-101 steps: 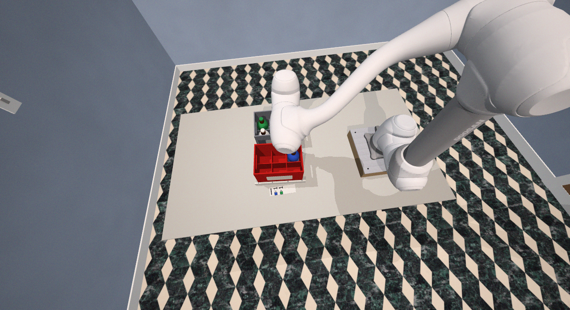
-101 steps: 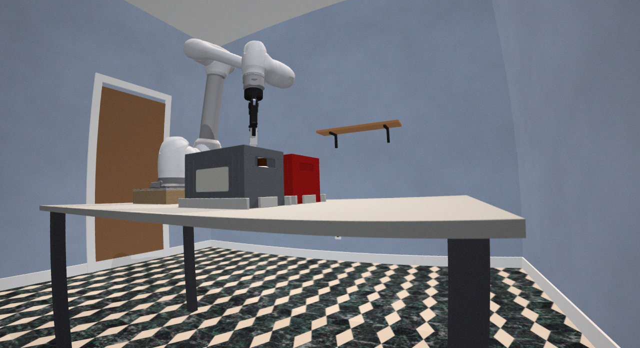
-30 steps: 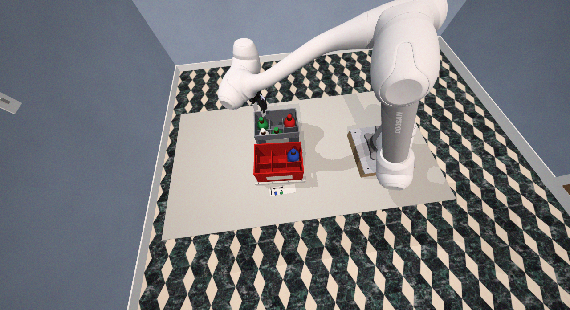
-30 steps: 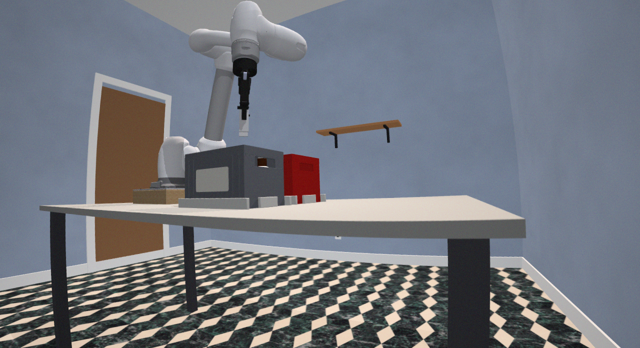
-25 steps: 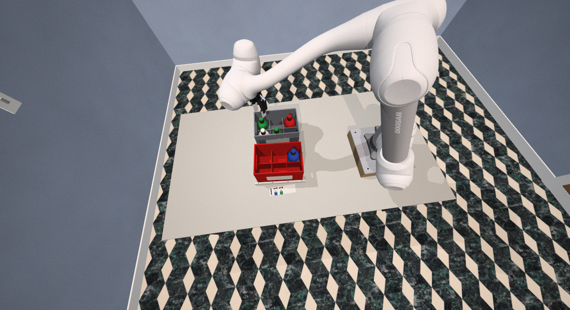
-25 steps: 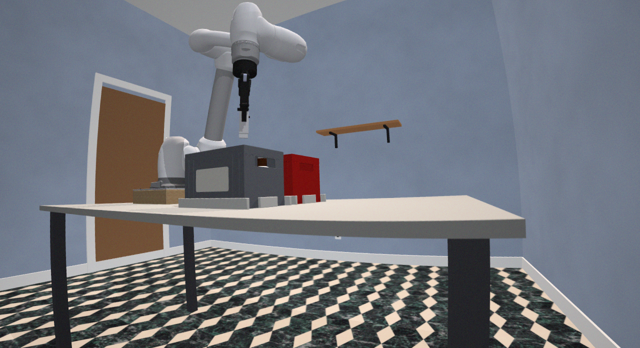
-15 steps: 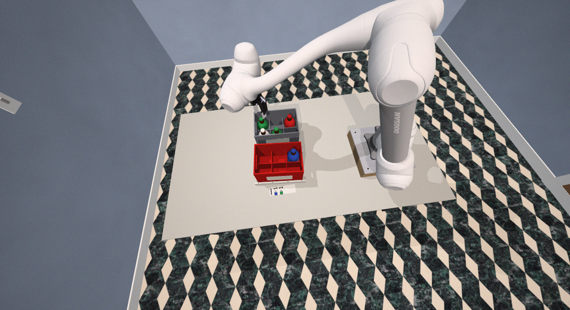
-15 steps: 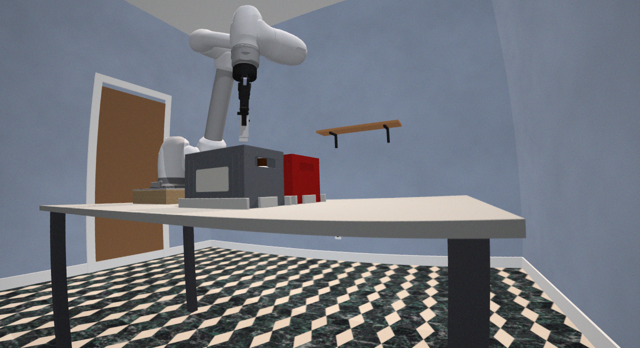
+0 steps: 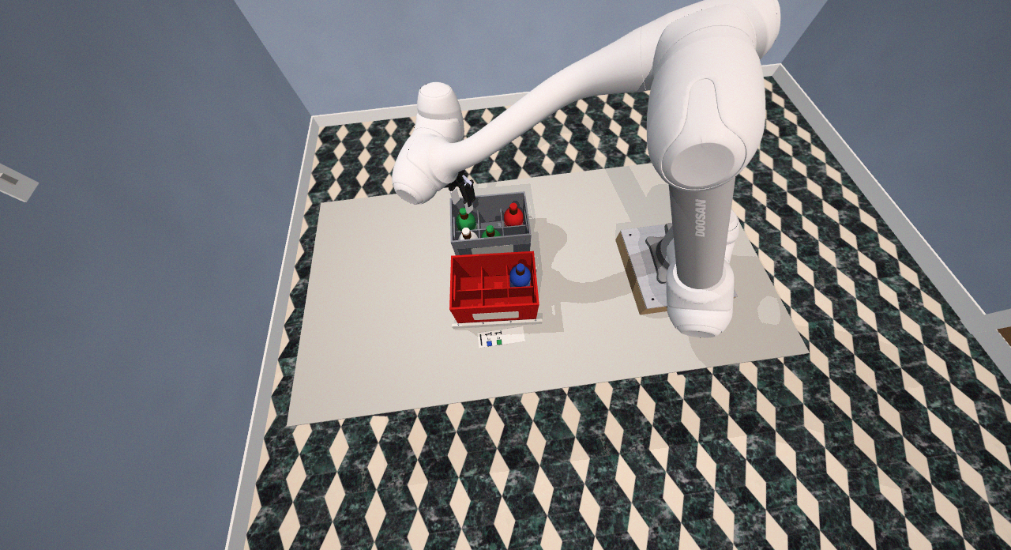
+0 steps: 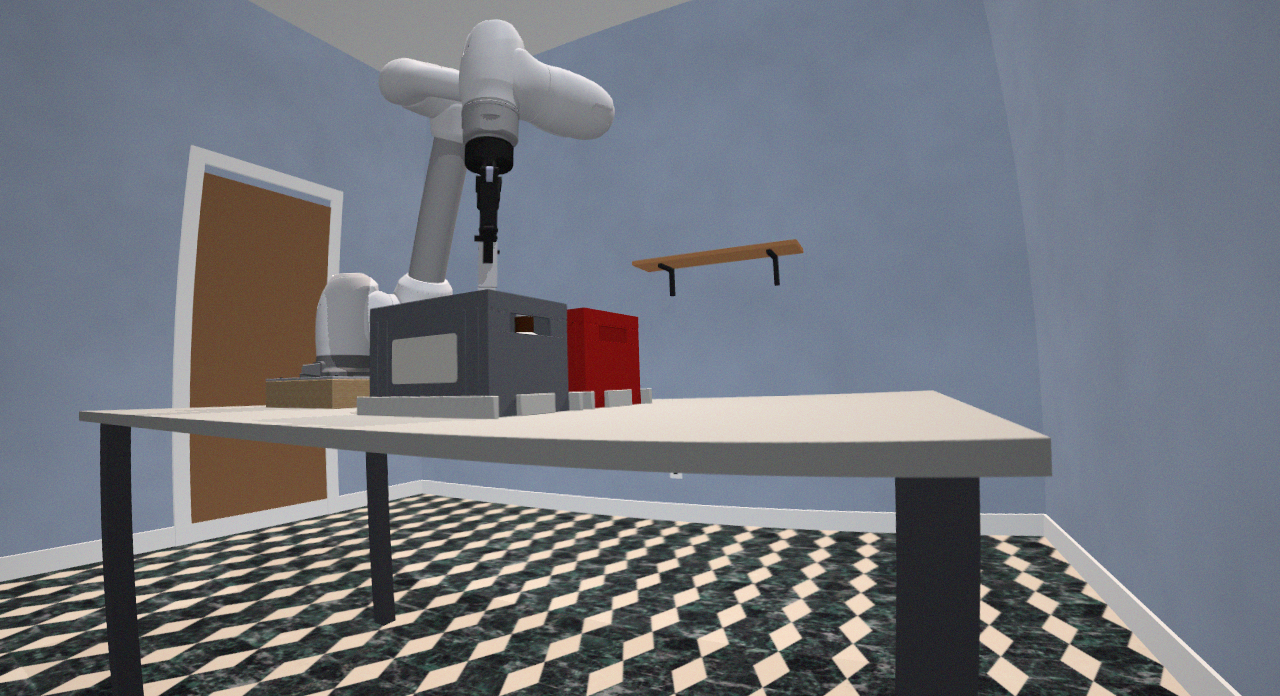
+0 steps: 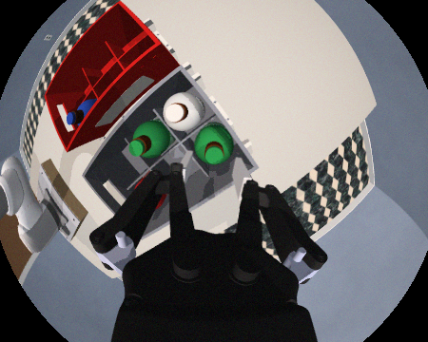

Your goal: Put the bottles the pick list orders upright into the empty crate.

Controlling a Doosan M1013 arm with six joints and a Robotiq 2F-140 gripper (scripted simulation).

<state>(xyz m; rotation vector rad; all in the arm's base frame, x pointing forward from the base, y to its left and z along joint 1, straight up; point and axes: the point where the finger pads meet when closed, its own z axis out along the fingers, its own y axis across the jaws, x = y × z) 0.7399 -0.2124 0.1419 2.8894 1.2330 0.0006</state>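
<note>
Right now the green-label bottle is 13 cm below my hand. From my hand the other things lie so: white-label bottle: 9 cm to the left, 13 cm below; then red-label bottle: 18 cm behind, 13 cm below; then grey crate: 9 cm behind, 4 cm to the left, 13 cm below.
</note>
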